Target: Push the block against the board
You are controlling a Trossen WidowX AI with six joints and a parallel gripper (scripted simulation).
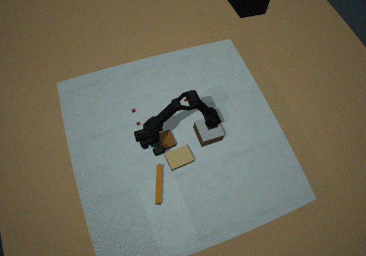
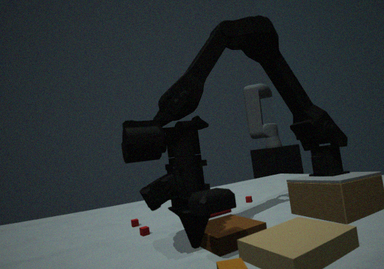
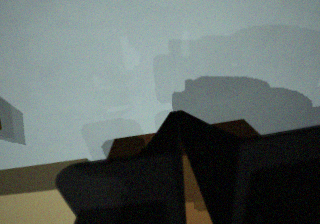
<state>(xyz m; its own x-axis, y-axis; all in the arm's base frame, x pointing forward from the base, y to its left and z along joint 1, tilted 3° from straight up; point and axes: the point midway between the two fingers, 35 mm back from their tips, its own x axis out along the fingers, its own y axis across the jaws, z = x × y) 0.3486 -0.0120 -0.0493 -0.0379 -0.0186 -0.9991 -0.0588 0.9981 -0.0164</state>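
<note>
My gripper tip is now 70 mm past the dark brown square block and 10 mm below it. The rest, counted from my gripper tip: orange bar: 230 mm to the left, 60 mm ahead, 10 mm above; tan block: 120 mm to the left, 110 mm behind, 10 mm above; red rod: 170 mm to the right, 140 mm behind.
</note>
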